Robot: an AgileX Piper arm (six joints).
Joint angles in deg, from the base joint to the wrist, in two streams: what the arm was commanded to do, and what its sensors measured. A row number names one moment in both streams.
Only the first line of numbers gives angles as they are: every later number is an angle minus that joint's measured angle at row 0.
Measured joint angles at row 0:
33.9, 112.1, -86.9, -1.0, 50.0, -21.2
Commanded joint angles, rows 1 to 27:
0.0, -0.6, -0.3, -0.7, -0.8, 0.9
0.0, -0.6, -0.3, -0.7, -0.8, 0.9
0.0, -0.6, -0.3, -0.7, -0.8, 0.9
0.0, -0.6, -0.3, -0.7, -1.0, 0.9
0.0, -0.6, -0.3, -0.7, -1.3, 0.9
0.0, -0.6, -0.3, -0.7, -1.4, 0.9
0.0, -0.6, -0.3, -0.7, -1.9, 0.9
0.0, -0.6, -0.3, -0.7, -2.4, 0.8
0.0, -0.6, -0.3, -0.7, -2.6, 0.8
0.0, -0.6, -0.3, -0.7, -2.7, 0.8
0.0, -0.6, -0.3, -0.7, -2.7, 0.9
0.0, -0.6, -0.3, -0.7, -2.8, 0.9
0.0, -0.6, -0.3, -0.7, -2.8, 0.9
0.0, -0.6, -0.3, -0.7, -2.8, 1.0
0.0, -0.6, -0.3, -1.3, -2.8, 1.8
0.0, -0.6, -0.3, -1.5, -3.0, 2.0
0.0, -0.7, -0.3, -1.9, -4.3, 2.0
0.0, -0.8, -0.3, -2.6, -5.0, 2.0
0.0, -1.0, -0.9, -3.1, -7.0, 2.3
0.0, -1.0, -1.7, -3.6, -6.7, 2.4
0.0, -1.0, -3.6, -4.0, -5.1, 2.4
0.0, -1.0, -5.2, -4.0, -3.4, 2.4
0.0, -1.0, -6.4, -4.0, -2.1, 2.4
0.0, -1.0, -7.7, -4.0, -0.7, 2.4
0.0, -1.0, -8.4, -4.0, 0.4, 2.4
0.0, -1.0, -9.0, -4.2, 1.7, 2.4
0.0, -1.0, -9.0, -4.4, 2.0, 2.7
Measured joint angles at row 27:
0.0, 0.0, -7.7, -3.4, -0.6, 2.3
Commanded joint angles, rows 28 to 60:
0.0, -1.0, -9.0, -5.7, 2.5, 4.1
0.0, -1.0, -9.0, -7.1, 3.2, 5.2
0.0, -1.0, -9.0, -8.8, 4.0, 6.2
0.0, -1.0, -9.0, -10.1, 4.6, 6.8
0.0, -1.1, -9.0, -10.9, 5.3, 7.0
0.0, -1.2, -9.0, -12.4, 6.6, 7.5
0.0, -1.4, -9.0, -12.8, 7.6, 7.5
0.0, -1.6, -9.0, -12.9, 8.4, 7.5
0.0, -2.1, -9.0, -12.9, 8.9, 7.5
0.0, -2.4, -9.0, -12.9, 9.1, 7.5
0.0, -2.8, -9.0, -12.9, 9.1, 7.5
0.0, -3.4, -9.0, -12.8, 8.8, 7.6
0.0, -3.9, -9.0, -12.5, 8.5, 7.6
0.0, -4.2, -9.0, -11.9, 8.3, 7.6
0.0, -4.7, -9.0, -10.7, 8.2, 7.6
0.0, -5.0, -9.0, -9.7, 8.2, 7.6
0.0, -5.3, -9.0, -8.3, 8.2, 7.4
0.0, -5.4, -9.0, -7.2, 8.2, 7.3
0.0, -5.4, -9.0, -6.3, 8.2, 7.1
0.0, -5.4, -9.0, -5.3, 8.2, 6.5
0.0, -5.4, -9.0, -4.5, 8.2, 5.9
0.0, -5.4, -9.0, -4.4, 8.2, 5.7
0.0, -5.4, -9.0, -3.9, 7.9, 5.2
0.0, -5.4, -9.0, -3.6, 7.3, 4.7
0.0, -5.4, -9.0, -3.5, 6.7, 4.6
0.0, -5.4, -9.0, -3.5, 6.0, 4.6
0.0, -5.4, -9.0, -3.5, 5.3, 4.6
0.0, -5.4, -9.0, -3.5, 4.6, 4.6
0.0, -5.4, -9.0, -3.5, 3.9, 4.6
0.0, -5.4, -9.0, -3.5, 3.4, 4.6
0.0, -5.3, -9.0, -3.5, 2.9, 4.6
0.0, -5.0, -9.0, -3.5, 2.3, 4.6
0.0, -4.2, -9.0, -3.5, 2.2, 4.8
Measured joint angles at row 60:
0.0, -4.7, -8.6, -3.5, 4.6, 5.1
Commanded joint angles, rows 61 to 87:
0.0, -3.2, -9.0, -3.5, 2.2, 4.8
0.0, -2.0, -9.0, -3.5, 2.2, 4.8
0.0, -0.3, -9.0, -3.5, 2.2, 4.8
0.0, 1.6, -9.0, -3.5, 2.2, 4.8
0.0, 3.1, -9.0, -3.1, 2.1, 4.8
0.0, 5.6, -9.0, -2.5, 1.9, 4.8
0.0, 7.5, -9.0, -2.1, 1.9, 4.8
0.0, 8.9, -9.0, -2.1, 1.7, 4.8
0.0, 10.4, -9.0, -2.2, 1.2, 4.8
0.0, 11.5, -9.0, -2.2, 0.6, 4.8
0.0, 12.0, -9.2, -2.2, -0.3, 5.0
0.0, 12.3, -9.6, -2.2, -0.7, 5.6
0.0, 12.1, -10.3, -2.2, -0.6, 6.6
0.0, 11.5, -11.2, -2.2, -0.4, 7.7
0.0, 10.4, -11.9, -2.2, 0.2, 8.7
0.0, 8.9, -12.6, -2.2, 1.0, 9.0
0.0, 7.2, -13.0, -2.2, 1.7, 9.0
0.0, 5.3, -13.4, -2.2, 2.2, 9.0
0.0, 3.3, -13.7, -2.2, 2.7, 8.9
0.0, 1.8, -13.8, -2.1, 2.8, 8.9
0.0, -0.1, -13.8, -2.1, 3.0, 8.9
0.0, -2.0, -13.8, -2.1, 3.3, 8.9
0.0, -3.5, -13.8, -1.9, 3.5, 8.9
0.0, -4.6, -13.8, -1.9, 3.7, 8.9
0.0, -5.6, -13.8, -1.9, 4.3, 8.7
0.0, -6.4, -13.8, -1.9, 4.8, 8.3
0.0, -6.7, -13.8, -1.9, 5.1, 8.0
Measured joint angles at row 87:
0.0, -3.8, -13.6, -2.1, 3.2, 8.6
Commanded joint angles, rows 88 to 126:
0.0, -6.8, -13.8, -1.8, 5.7, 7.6
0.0, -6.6, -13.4, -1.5, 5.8, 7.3
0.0, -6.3, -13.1, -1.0, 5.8, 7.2
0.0, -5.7, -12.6, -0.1, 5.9, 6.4
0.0, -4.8, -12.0, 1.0, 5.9, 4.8
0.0, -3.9, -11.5, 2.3, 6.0, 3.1
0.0, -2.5, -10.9, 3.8, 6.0, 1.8
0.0, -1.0, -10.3, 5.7, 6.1, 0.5
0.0, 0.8, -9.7, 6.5, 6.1, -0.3
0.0, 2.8, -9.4, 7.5, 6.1, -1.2
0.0, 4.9, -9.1, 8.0, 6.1, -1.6
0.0, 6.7, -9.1, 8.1, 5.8, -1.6
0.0, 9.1, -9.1, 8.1, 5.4, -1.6
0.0, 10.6, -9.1, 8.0, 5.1, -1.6
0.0, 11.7, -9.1, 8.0, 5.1, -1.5
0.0, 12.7, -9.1, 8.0, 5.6, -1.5
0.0, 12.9, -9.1, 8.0, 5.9, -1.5
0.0, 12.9, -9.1, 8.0, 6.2, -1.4
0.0, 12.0, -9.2, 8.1, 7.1, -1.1
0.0, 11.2, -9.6, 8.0, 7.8, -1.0
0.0, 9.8, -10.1, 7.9, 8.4, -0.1
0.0, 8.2, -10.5, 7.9, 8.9, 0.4
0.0, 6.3, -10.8, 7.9, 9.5, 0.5
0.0, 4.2, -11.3, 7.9, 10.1, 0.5
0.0, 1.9, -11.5, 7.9, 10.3, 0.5
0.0, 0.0, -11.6, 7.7, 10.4, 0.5
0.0, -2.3, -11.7, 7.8, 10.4, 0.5
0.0, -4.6, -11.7, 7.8, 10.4, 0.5
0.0, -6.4, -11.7, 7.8, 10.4, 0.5
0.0, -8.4, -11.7, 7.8, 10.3, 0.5
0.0, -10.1, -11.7, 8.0, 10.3, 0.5
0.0, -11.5, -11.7, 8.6, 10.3, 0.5
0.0, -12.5, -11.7, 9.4, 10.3, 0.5
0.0, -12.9, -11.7, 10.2, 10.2, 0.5
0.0, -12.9, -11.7, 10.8, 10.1, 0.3
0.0, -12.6, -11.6, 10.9, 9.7, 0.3
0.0, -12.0, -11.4, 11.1, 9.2, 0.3
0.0, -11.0, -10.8, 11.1, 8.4, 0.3
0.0, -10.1, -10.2, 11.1, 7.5, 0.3
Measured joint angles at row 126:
0.0, -12.7, -11.6, 10.6, 10.1, 0.3
